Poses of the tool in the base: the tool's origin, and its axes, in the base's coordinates. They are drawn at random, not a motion.
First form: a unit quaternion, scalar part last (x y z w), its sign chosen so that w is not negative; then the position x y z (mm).
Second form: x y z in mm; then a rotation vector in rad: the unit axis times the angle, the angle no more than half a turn. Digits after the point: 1 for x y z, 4 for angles.
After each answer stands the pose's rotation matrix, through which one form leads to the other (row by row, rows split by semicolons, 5 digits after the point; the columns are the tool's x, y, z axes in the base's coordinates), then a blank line. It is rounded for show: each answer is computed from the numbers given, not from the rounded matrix.
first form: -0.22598 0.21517 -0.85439 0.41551 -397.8 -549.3 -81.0
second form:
-397.8 -549.3 -81.0 -0.5676 0.5404 -2.1459
-0.55257 0.61277 0.56496; -0.80727 -0.56210 -0.17989; 0.20734 -0.55547 0.80527

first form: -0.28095 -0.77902 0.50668 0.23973 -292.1 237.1 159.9
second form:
-292.1 237.1 159.9 -0.7690 -2.1324 1.3869
-0.72719 0.19480 -0.65821; 0.68066 0.32869 -0.65472; 0.08881 -0.92413 -0.37161

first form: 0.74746 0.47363 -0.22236 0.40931 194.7 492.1 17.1
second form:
194.7 492.1 17.1 1.8827 1.1930 -0.5601
0.45246 0.89007 0.05531; 0.52601 -0.21628 -0.82252; -0.72013 0.40125 -0.56604

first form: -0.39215 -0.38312 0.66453 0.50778 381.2 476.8 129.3
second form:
381.2 476.8 129.3 -0.9452 -0.9234 1.6017
-0.17676 -0.37439 -0.91027; 0.97535 -0.19076 -0.11094; -0.13211 -0.90744 0.39888

